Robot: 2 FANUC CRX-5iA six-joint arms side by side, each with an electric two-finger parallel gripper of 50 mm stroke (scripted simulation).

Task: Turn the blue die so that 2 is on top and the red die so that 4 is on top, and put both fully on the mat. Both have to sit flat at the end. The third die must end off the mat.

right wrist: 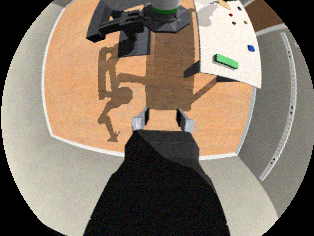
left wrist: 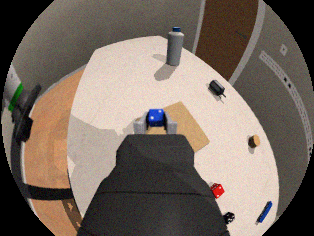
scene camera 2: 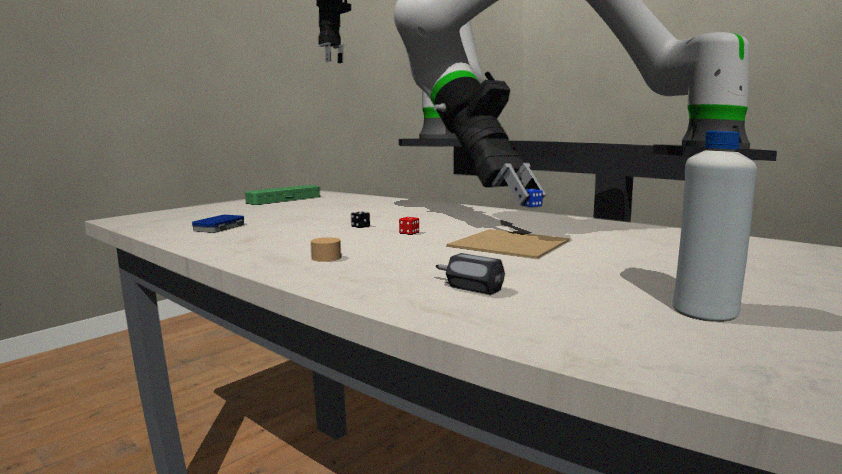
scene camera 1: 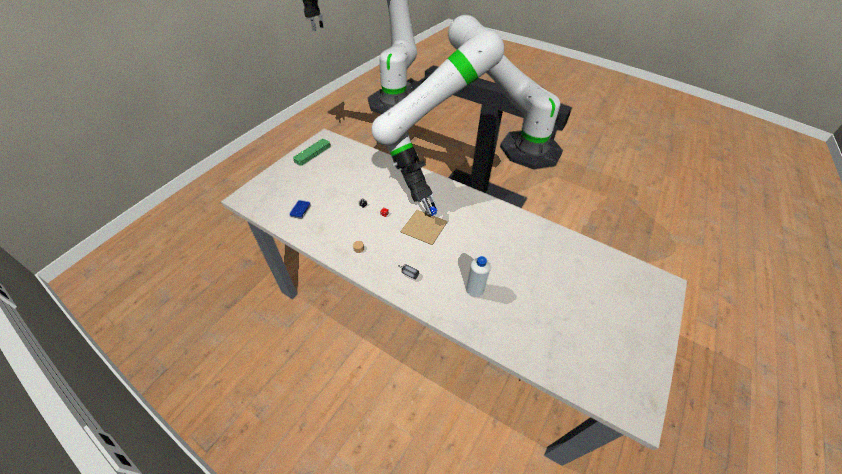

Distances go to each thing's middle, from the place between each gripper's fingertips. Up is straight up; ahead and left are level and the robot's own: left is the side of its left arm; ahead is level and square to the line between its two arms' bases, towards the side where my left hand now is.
Right now the tan mat [scene camera 2: 533, 246] is 40 mm ahead of my left hand, 10 mm to the right of it and 70 mm below it. The rest, counted from my left hand: dark screwdriver-like tool [scene camera 2: 480, 274]: 260 mm ahead, 60 mm to the left, 60 mm below; white bottle [scene camera 2: 719, 188]: 200 mm ahead, 300 mm to the left, 10 mm above.
My right hand [scene camera 2: 334, 62] is 100 cm to the right of the tan mat, 56 cm short of it and 44 cm above it. Also, from my right hand: dark screwdriver-like tool (107 cm to the left, 78 cm ahead, 42 cm below).
